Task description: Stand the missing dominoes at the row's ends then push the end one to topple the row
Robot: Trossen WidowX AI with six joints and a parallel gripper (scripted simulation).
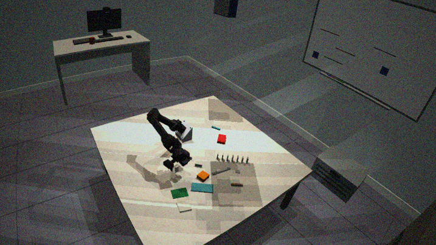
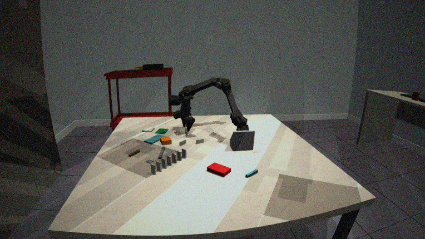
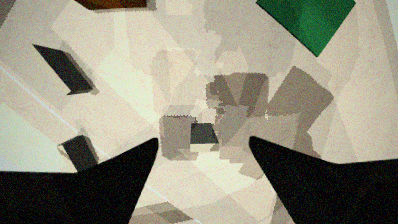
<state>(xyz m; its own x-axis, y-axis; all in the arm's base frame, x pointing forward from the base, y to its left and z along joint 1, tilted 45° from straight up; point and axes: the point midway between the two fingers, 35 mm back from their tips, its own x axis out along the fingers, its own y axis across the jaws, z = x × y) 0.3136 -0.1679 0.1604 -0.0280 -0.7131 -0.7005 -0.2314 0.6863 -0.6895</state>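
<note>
My gripper tip is 130 mm short of the orange block, 120 mm to the right of it and 30 mm above it. Also, from my gripper tip: teal card (200 mm ahead, 70 mm to the left, 40 mm below); then white card (260 mm ahead, 110 mm to the right, 30 mm below); then green card (170 mm ahead, 80 mm to the right, 40 mm below).
</note>
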